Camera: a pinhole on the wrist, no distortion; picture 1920 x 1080 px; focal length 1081.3 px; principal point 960.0 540.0 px. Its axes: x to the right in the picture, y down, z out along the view. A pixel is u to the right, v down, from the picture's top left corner.
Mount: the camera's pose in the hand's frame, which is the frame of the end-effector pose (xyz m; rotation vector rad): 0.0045 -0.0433 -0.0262 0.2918 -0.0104 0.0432
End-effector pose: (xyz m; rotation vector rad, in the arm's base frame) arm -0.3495 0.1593 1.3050 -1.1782 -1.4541 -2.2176
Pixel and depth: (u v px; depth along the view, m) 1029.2 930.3 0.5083
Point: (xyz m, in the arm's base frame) -0.1211 0.6087 1.4088
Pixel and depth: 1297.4 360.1 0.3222
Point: -0.3924 0.4985 1.3102
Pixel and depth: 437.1 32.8 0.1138
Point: -0.3607 0.2669 1.1963
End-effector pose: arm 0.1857 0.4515 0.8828 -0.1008 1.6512 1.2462
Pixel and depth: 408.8 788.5 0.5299
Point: 0.7044 0.6666 1.0538
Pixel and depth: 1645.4 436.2 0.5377
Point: 0.4727 0.8672 0.4975
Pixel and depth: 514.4 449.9 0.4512
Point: 0.6562 0.5613 0.8949
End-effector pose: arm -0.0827 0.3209 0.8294 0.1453 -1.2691 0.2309
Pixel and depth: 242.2 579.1 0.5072
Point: -0.5550 0.0029 0.6473
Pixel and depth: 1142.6 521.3 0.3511
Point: -0.3148 0.1110 0.9825
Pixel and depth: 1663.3 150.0 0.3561
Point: -0.2119 0.0259 1.1464
